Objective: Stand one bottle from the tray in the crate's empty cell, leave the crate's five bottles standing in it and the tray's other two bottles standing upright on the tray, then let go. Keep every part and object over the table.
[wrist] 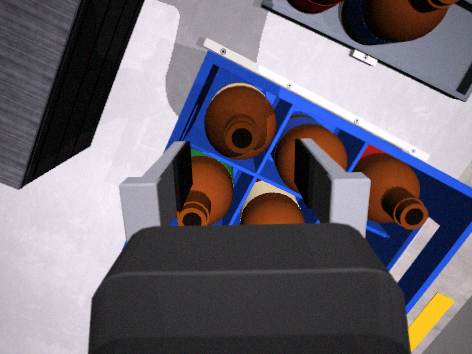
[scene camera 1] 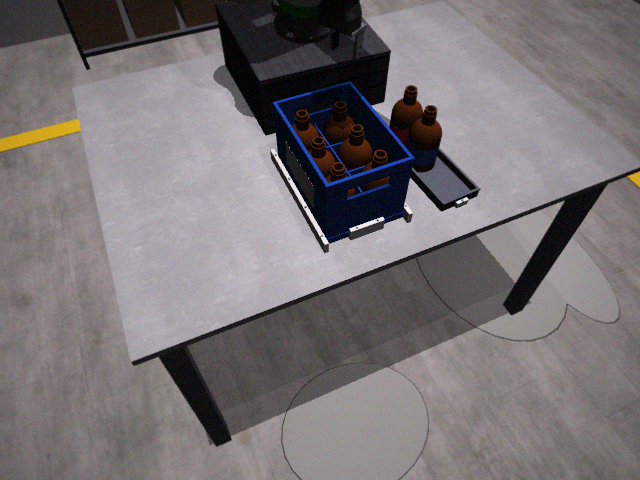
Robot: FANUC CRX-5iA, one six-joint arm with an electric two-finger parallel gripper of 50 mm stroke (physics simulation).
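Places are measured from the arm's base along level axes (x down, y back, z left), in millimetres.
Pixels of known places: gripper, between the fingertips: [wrist: 242,161] [scene camera 1: 345,52]; arm's base, origin of its link: [scene camera 1: 303,26].
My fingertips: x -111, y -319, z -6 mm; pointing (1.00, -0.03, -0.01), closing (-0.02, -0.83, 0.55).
Observation:
For each thing: its top centre in the pictures, then the offset to it from my fingertips. "pt": a spot on its surface instead.
- blue crate, centre of its top: [wrist: 307,227] [scene camera 1: 339,128] dx +103, dy -98, dz -44 mm
- tray, a spot on its surface: [wrist: 430,65] pt dx +273, dy -179, dz +166 mm
- red-labelled bottle, centre of its top: [scene camera 1: 411,88] dx +119, dy +0, dz +163 mm
- blue-labelled bottle, centre of its top: [scene camera 1: 431,108] dx +119, dy -80, dz +172 mm
The blue crate [scene camera 1: 369,209] [wrist: 450,184] has a brown bottle in each cell. The bottle [scene camera 1: 339,125] [wrist: 239,107] in the corner cell nearest the black base and the tray stands upright, its neck free of the fingers. The crate's other bottles look upright; the gripper body partly hides them in the wrist view. The tray [scene camera 1: 445,180] [wrist: 430,65] holds a red-labelled bottle [scene camera 1: 406,112] [wrist: 313,3] and a blue-labelled bottle [scene camera 1: 425,135] [wrist: 400,20], both upright. My gripper [scene camera 1: 346,47] [wrist: 242,161] is open and empty, raised above the crate's bottles.
White guide strips [scene camera 1: 299,198] [wrist: 322,103] line the crate's sides. The black base block [scene camera 1: 320,77] [wrist: 60,95] stands behind the crate. The tray lies close beside the crate, with a white stop [scene camera 1: 461,202] [wrist: 364,57] at its edge. The table's front edge runs beyond them.

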